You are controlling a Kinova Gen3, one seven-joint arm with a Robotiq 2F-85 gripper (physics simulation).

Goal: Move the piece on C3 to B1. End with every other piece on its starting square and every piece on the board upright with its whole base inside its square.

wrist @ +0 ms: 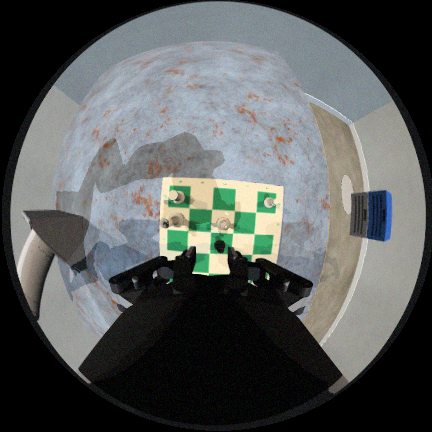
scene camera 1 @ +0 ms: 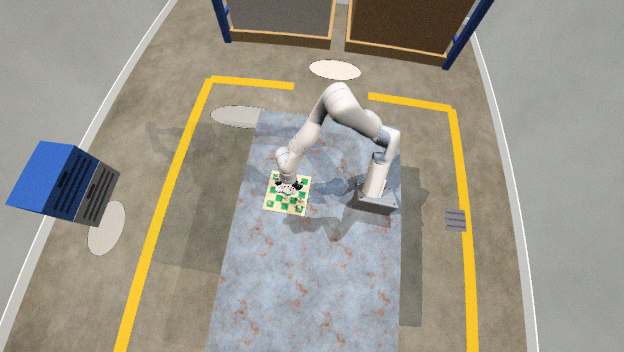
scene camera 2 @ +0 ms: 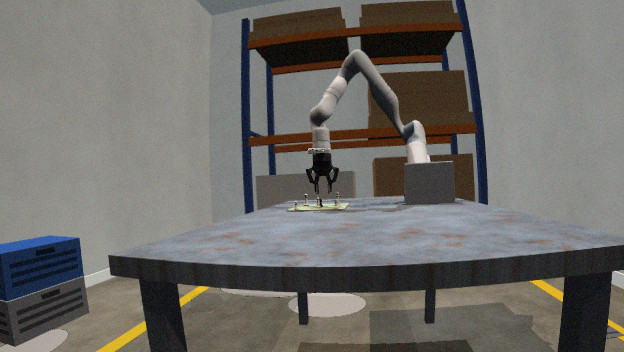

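Seen in the pictures: gripper, fingertip midpoint: (wrist: 211, 253) (scene camera 2: 323, 193); arm's base at its link origin: (wrist: 42, 242) (scene camera 1: 370, 193) (scene camera 2: 420, 176).
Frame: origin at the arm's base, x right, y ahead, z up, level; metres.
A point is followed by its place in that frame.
The green and cream board (scene camera 1: 276, 209) {x -0.144, y 0.449, z -0.101 m} (scene camera 2: 305, 209) {x -0.145, y 0.448, z -0.101 m} (wrist: 192, 181) {x -0.145, y 0.357, z -0.101 m} lies on the table. The black piece (scene camera 2: 321, 202) {x -0.043, y 0.406, z -0.085 m} (wrist: 220, 245) {x -0.045, y 0.411, z -0.079 m} stands upright on its middle square, C3. White pieces include one (scene camera 1: 286, 198) {x -0.081, y 0.409, z -0.084 m} (wrist: 223, 223) {x -0.081, y 0.411, z -0.063 m} beside it, two (wrist: 176, 196) {x -0.114, y 0.341, z -0.069 m} (wrist: 177, 220) {x -0.078, y 0.341, z -0.085 m} near one side and one (wrist: 270, 202) {x -0.119, y 0.486, z -0.080 m} at a corner. Another white piece (scene camera 1: 276, 176) {x 0.028, y 0.489, z -0.086 m} (scene camera 2: 306, 200) {x 0.031, y 0.488, z -0.080 m} stands by the far edge. My gripper (scene camera 2: 323, 192) {x -0.043, y 0.397, z -0.049 m} (wrist: 211, 253) {x -0.043, y 0.397, z -0.049 m} is open about halfway and empty, pointing down above the black piece. In scene camera 1 the arm hides its fingertips. Square labels are too small to read.
The arm's grey base block (scene camera 1: 376, 202) {x -0.061, y -0.018, z 0.056 m} (scene camera 2: 429, 182) {x -0.065, y -0.026, z -0.024 m} (wrist: 60, 230) {x -0.034, y 0.068, z -0.036 m} stands on the table (scene camera 1: 300, 280) {x -0.459, y 0.260, z -0.107 m} (scene camera 2: 350, 245) {x -0.728, y 0.218, z -0.107 m} to the board's right in the scene views. Blue and grey crates (scene camera 1: 62, 182) (scene camera 2: 40, 267) (wrist: 378, 215) stand off the table. A tall shelf unit (scene camera 2: 247, 115) stands behind.
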